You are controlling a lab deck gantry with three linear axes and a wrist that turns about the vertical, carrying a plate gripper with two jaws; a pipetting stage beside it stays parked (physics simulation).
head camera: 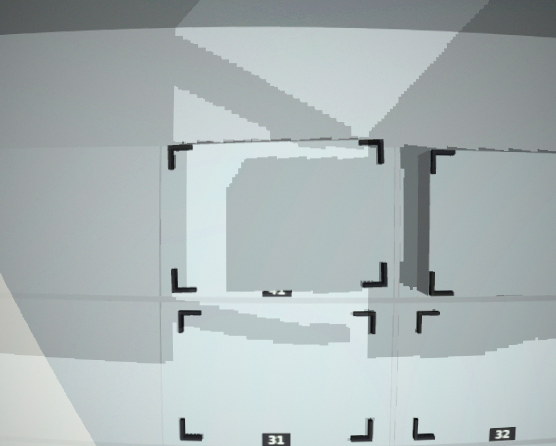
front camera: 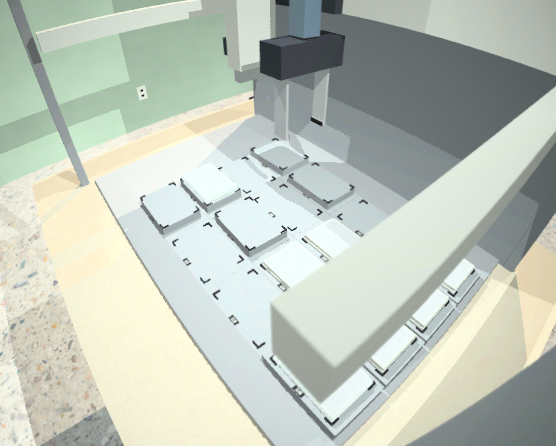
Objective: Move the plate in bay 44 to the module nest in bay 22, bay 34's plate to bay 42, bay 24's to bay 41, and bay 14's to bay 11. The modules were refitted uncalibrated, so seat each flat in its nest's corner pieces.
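Pixels of known places: gripper, fingertip midpoint: (front camera: 300, 129); robot's base, origin of the base link: (front camera: 144, 203).
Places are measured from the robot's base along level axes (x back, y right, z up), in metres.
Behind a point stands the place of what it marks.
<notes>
My gripper (front camera: 302, 130) {x -0.194, y -0.319, z 0.160 m} is open and empty, its two jaws hanging above the deck's back edge near bay 41. Bay 41's raised nest (front camera: 276, 155) {x -0.068, y -0.355, z 0.019 m} (head camera: 305, 220) {x -0.081, y -0.365, z 0.019 m} is empty, with black corner pieces; it looks slightly turned against the deck lines in the head view. Bay 42's nest (front camera: 320, 184) {x -0.234, y -0.355, z 0.019 m} (head camera: 495, 225) {x -0.204, y -0.363, z 0.019 m}, bay 22's nest (front camera: 250, 224) {x -0.239, y -0.146, z 0.019 m} and bay 11's nest (front camera: 170, 204) {x -0.070, y -0.043, z 0.019 m} are empty. White plates sit in bay 14 (front camera: 350, 396) {x -0.612, y -0.042, z 0.029 m}, bay 24 (front camera: 394, 350) {x -0.610, y -0.144, z 0.029 m}, bay 34 (front camera: 429, 309) {x -0.606, y -0.249, z 0.029 m} and bay 44 (front camera: 458, 275) {x -0.606, y -0.357, z 0.029 m}, partly behind the beam. The jaws do not show in the head view.
Other white plates sit on the raised module in bay 21 (front camera: 210, 183) {x -0.080, y -0.146, z 0.033 m}, in bay 23 (front camera: 294, 265) {x -0.376, y -0.147, z 0.014 m} and in bay 33 (front camera: 330, 237) {x -0.368, y -0.250, z 0.014 m}. A thick pale beam (front camera: 400, 220) {x -0.611, y 0.020, z 0.400 m} crosses the front view. The parked pipetting stage (front camera: 248, 35) stands beside the gripper's carriage.
</notes>
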